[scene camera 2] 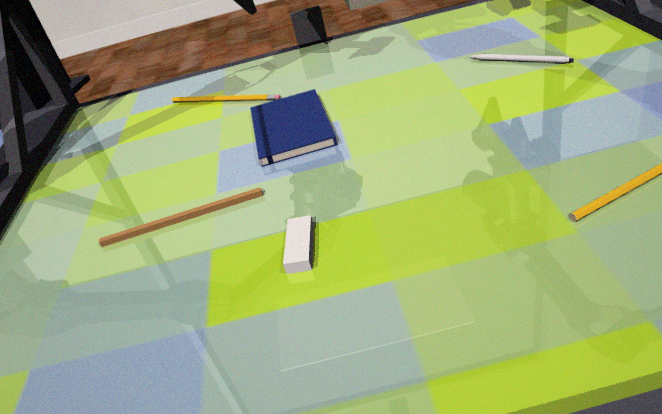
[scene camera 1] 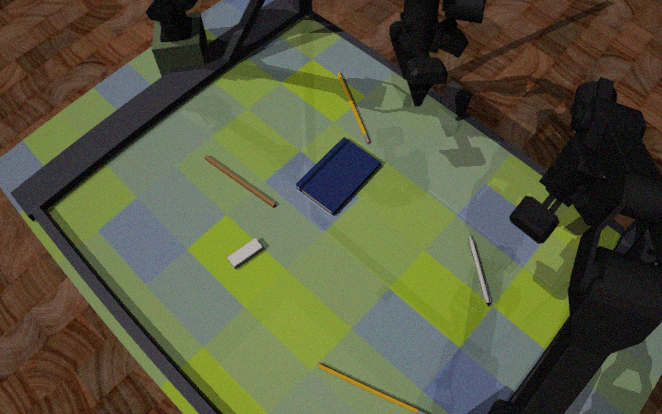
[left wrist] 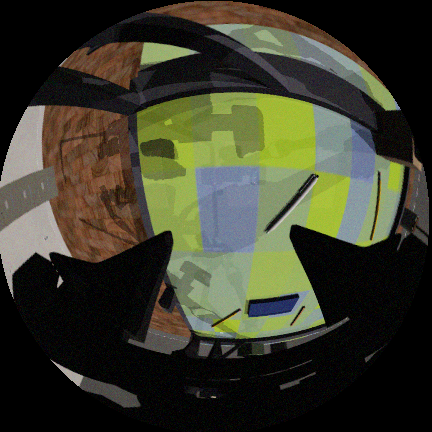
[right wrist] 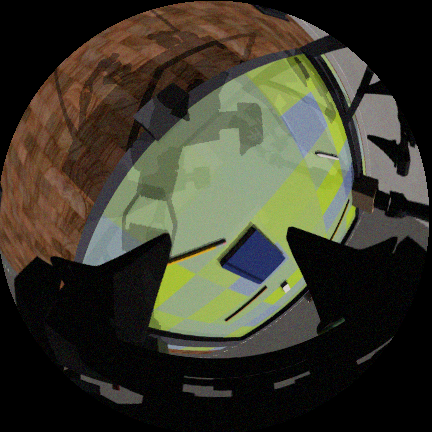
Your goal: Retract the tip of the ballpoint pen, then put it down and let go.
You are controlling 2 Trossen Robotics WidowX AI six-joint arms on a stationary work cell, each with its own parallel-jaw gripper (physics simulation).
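Frame: origin at the left arm's base, x left, y back, z up, level; metres.
Seen in the pictures: left gripper, fingertip midpoint: (scene camera 1: 541, 207) (left wrist: 233, 233) (right wrist: 363, 114); right gripper, fingertip midpoint: (scene camera 2: 274, 3) (scene camera 1: 411, 91) (left wrist: 206, 337) (right wrist: 230, 236); left arm's base at its link origin: (right wrist: 375, 197); right arm's base at its link origin: (scene camera 1: 176, 30) (left wrist: 250, 355).
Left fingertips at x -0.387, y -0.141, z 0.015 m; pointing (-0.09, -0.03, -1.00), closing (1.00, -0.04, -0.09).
Note:
Offsets run from my left fingertips to a thing's top centre.
The slim white-grey pen {dx +0.098, dy -0.023, dz -0.110 m} (scene camera 1: 480, 271) (scene camera 2: 522, 58) (left wrist: 291, 204) (right wrist: 327, 155) lies flat on the patchwork table top, at the right in scene camera 1. Its narrow end points up in that view, and its dark end points down. Whether its writing tip is out is too small to tell. My left gripper (left wrist: 233, 233) is open and empty, above the table; the pen shows beyond its fingers in the left wrist view, nearer the right-hand finger. My right gripper (scene camera 1: 440, 109) (right wrist: 230, 236) is open and empty near the table's upper edge in scene camera 1, far from the pen.
A dark blue notebook {dx +0.113, dy -0.331, dz -0.107 m} (scene camera 1: 340, 176) (scene camera 2: 295, 125) lies mid-table. A yellow pencil {dx -0.032, dy -0.415, dz -0.112 m} (scene camera 1: 354, 107) (scene camera 2: 225, 98) lies above it, a brown stick {dx +0.243, dy -0.465, dz -0.112 m} (scene camera 1: 241, 181) (scene camera 2: 181, 217) and a white eraser {dx +0.340, dy -0.351, dz -0.107 m} (scene camera 1: 245, 253) (scene camera 2: 298, 244) to its left in scene camera 1. Another yellow pencil {dx +0.378, dy -0.038, dz -0.112 m} (scene camera 1: 367, 387) (scene camera 2: 617, 192) lies at the bottom.

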